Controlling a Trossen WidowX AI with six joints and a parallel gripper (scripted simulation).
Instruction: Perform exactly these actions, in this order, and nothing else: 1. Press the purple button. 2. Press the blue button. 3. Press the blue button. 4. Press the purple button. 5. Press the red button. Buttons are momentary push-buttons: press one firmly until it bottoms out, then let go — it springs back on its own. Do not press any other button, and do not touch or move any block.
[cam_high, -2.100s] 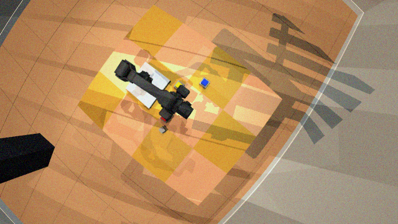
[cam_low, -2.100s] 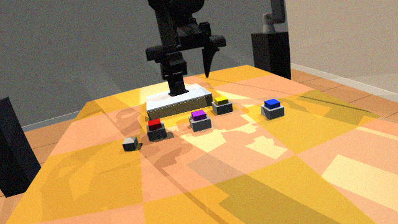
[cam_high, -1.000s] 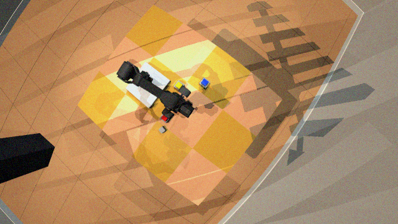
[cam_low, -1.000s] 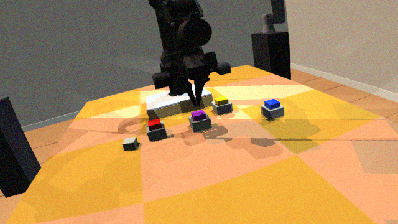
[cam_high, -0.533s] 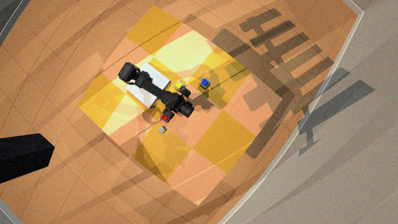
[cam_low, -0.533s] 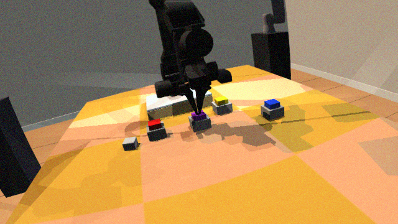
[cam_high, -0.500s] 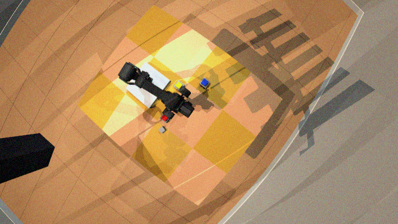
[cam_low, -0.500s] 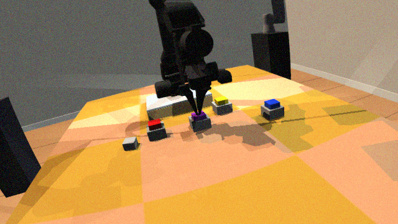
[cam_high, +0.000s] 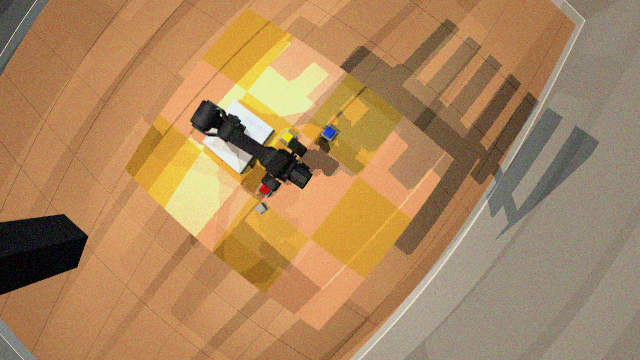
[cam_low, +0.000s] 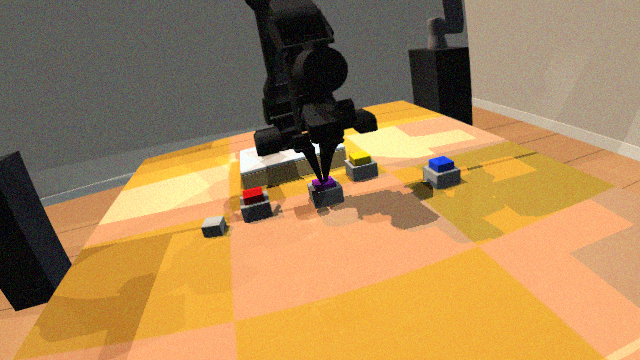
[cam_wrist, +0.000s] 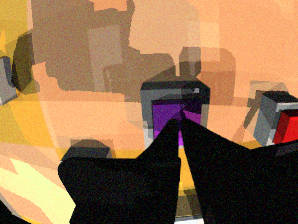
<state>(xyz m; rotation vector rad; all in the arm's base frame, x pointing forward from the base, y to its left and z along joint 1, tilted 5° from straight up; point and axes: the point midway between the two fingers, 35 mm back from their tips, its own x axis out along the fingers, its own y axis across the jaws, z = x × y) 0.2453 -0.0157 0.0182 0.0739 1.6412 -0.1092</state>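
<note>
Right now my gripper tip is 10 mm above the purple button. From my gripper tip the other things lie so: yellow button (50 mm behind, 90 mm to the left); small grey block (10 mm behind, 190 mm to the right, 20 mm below); red button (30 mm behind, 110 mm to the right).
</note>
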